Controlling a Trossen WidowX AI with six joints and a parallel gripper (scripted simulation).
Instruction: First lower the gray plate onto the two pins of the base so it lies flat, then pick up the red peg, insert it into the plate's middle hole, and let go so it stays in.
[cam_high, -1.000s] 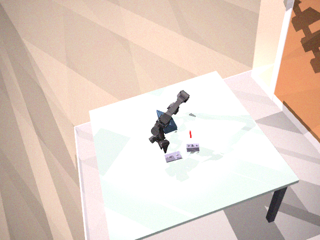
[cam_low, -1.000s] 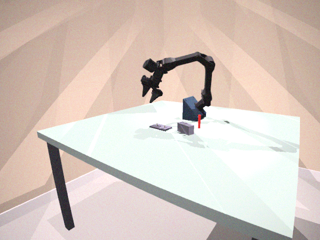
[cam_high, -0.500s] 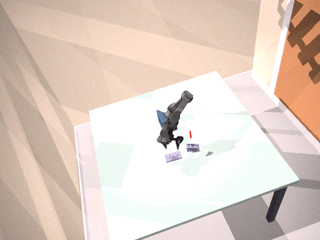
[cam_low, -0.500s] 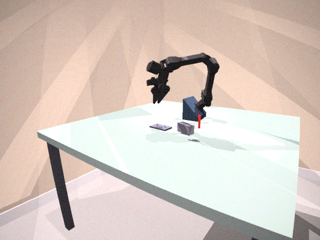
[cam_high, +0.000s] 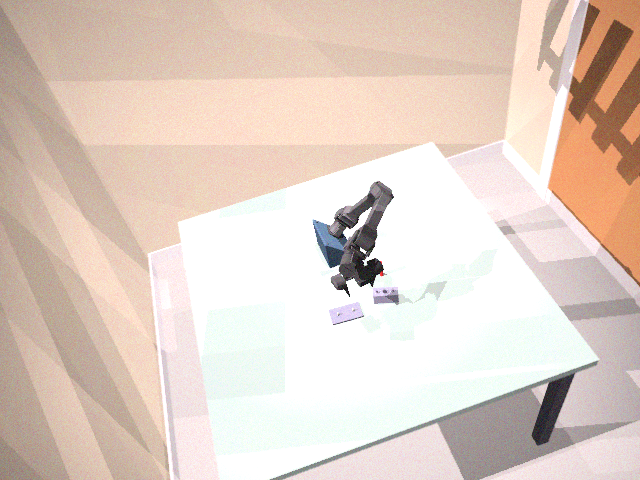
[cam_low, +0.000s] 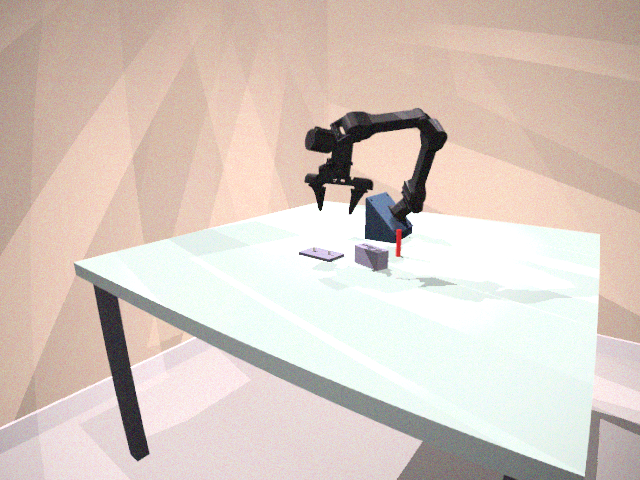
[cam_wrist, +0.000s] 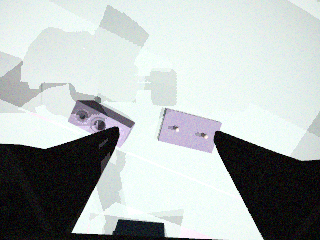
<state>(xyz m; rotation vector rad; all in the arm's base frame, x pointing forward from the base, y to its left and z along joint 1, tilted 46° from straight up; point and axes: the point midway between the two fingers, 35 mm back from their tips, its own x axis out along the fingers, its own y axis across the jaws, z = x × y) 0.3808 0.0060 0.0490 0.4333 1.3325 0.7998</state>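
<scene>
Now: gripper tip 40 mm past the gray plate, 100 mm to the right of it and 100 mm above it. From my gripper tip the other things lie so: pin base 20 mm behind, 70 mm to the right, 130 mm below; red peg 160 mm behind, 110 mm to the left, 100 mm below.
</scene>
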